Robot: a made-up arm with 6 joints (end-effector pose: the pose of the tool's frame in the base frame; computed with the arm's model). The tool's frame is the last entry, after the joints.
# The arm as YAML. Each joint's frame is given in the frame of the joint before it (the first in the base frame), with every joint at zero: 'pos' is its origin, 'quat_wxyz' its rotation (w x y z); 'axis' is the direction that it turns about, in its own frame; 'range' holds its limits. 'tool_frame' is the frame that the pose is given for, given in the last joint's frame.
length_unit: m
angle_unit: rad
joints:
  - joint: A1
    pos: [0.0, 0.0, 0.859]
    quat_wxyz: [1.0, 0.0, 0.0, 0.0]
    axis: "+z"
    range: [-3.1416, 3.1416]
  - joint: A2
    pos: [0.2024, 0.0, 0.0]
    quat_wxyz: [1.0, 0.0, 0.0, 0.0]
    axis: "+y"
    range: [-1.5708, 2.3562]
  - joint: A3
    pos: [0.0, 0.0, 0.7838]
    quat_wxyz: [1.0, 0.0, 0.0, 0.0]
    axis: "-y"
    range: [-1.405, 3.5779]
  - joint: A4
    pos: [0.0, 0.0, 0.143]
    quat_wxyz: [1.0, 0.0, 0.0, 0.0]
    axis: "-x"
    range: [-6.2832, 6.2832]
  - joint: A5
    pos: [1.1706, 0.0, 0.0]
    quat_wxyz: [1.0, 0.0, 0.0, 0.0]
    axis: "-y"
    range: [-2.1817, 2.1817]
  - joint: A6
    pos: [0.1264, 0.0, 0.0]
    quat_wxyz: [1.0, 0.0, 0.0, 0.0]
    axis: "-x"
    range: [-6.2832, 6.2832]
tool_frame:
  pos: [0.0, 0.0, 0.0]
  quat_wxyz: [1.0, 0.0, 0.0, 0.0]
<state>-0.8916 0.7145 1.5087 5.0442 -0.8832 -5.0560</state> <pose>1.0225 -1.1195 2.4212 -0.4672 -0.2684 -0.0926</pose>
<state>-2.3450 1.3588 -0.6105 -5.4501 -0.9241 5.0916</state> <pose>-0.4408 -0.3440 -0.1543 -1.9787 -1.5191 1.1176</pose>
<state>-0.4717 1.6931 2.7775 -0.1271 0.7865 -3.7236</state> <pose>1.2102 -0.6301 1.9855 -1.8030 -0.3193 -2.4423</pose>
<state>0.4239 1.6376 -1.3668 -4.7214 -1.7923 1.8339</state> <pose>-0.0662 -0.1651 0.5098 -0.1396 0.0250 -0.9296</pose>
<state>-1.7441 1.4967 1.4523 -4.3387 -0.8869 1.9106</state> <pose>-0.4763 -2.1919 1.0401 0.6189 -2.5698 -0.7160</pose>
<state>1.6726 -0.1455 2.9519 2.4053 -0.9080 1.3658</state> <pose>0.1853 -1.1551 1.4731 -0.1649 0.7057 -0.6191</pose>
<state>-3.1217 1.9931 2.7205 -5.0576 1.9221 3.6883</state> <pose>-1.6348 -0.1442 1.4240 0.2058 -0.1314 -1.0575</pose>
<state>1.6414 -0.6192 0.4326 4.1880 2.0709 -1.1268</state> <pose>0.0801 0.2283 2.5045 -2.5397 -0.0774 0.9866</pose>
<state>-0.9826 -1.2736 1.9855 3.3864 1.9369 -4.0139</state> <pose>-0.9456 1.3662 0.9283 0.2292 -1.5960 -0.3088</pose>
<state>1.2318 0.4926 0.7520 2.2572 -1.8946 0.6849</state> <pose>0.6226 1.4871 2.0512 -1.7903 0.4105 -1.0982</pose>
